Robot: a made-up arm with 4 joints. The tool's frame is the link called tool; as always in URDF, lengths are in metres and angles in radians. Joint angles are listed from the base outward. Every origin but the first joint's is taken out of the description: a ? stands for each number. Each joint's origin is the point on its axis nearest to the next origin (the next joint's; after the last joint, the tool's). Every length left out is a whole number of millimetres.
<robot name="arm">
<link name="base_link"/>
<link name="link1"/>
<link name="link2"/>
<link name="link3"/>
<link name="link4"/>
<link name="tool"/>
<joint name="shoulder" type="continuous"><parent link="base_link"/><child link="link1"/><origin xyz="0.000 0.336 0.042" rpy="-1.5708 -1.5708 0.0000"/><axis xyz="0 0 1"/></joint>
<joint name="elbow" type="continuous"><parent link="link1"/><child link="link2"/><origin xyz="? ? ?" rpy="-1.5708 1.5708 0.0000"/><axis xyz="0 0 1"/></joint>
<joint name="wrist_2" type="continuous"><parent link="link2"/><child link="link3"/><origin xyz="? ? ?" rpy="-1.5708 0.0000 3.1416"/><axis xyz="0 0 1"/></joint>
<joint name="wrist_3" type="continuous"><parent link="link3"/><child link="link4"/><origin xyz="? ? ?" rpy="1.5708 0.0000 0.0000"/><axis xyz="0 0 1"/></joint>
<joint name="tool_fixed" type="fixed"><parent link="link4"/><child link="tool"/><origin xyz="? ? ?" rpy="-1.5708 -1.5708 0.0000"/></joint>
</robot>
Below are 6 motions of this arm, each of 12 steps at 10 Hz.
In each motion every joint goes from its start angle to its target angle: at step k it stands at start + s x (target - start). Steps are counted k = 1, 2, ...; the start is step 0. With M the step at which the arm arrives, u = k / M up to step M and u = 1 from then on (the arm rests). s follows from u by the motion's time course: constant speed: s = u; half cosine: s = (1 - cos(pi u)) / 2; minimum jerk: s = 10 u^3 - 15 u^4 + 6 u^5.
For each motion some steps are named. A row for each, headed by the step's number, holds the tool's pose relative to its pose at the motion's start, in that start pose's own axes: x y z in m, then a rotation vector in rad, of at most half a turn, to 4 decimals.
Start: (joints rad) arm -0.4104 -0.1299 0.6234 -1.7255
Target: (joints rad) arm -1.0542 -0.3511 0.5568 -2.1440
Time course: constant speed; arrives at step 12
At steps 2, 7, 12:
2: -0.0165 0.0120 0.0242 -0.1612 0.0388 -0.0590
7: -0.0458 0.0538 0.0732 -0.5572 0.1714 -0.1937
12: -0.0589 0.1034 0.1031 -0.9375 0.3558 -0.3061

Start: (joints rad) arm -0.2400 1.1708 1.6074 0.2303
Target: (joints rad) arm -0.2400 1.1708 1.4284 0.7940
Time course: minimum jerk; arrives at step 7
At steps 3, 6, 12:
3: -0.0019 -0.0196 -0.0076 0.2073 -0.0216 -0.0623
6: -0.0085 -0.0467 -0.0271 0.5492 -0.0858 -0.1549
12: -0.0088 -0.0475 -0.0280 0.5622 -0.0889 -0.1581

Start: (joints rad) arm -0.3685 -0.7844 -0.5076 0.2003
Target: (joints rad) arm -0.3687 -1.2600 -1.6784 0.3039
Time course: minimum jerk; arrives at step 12
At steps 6, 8, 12:
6: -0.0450 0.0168 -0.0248 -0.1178 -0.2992 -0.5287
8: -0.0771 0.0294 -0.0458 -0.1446 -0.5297 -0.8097
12: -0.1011 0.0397 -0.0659 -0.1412 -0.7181 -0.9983

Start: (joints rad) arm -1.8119 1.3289 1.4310 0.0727
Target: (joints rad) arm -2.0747 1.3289 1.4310 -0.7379
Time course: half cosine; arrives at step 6
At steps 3, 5, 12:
3: -0.0072 0.0760 0.0026 -0.4359 -0.0210 0.1269
5: -0.0247 0.1392 -0.0095 -0.8108 -0.0816 0.2309
12: -0.0283 0.1483 -0.0125 -0.8684 -0.0946 0.2460

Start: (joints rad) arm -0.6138 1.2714 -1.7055 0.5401
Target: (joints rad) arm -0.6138 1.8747 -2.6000 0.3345
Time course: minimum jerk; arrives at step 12
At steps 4, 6, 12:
4: 0.0237 0.0024 0.0088 -0.0717 0.0144 -0.2241
6: 0.0579 0.0062 0.0166 -0.2071 0.0432 -0.5263
12: 0.1208 0.0122 0.0172 -0.5302 0.1056 -1.0132

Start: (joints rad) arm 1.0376 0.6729 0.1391 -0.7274
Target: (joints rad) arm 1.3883 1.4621 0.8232 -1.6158
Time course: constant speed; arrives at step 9
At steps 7, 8, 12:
7: 0.0101 -0.1250 -0.0640 -0.0637 -0.2922 0.0483
8: 0.0049 -0.1395 -0.0803 -0.0819 -0.3372 0.0004
12: -0.0018 -0.1521 -0.0981 -0.1044 -0.3772 -0.0607

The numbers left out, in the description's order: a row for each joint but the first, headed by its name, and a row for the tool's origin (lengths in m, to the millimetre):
elbow: 0.100 0.036 0.000
wrist_2: -0.100 -0.181 0.000
wrist_3: 0.037 -0.051 0.000
tool: -0.032 0.083 0.000

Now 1 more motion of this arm.
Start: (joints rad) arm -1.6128 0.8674 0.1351 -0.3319
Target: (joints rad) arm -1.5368 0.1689 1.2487 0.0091
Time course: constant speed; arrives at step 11
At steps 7, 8, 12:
7: 0.0106 0.1301 -0.0551 -0.1733 0.0935 0.7022
8: 0.0119 0.1456 -0.0680 -0.1884 0.1435 0.8018
12: 0.0142 0.1865 -0.1127 -0.2155 0.3455 1.0862

